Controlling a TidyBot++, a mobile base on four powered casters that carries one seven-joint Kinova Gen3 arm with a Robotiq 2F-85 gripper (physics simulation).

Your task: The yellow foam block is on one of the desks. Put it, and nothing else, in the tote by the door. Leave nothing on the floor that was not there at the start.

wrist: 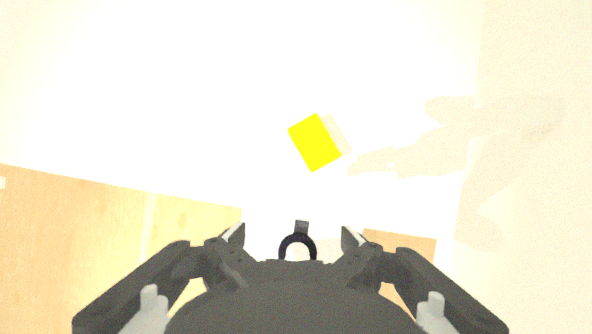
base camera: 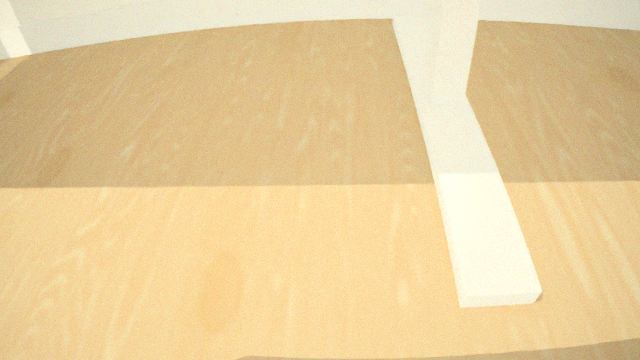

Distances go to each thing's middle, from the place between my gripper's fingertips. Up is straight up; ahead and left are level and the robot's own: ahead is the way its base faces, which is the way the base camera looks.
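Yellow foam block (wrist: 312, 140): my hand 170 mm above it, 110 mm short of it, 20 mm to the left of it.
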